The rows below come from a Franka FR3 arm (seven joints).
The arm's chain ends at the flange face. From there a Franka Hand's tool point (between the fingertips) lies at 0.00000 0.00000 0.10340 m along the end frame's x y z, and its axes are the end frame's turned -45 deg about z.
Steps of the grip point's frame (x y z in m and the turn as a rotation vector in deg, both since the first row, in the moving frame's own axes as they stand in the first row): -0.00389 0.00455 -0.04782 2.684 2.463 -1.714; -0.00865 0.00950 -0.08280 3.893 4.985 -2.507; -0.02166 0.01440 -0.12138 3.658 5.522 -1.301; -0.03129 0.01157 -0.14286 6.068 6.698 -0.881; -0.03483 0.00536 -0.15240 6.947 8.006 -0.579; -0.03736 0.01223 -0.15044 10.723 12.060 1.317
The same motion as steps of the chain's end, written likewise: 0.00085 0.01253 -0.04761 3.639 -0.156 -1.714; -0.00054 0.02417 -0.08217 6.278 0.772 -2.507; -0.00737 0.03721 -0.12069 6.491 1.318 -1.301; -0.01462 0.04654 -0.14158 9.027 0.445 -0.881; -0.02209 0.04740 -0.15064 10.573 0.749 -0.579; -0.01979 0.06373 -0.14637 16.110 0.945 1.317
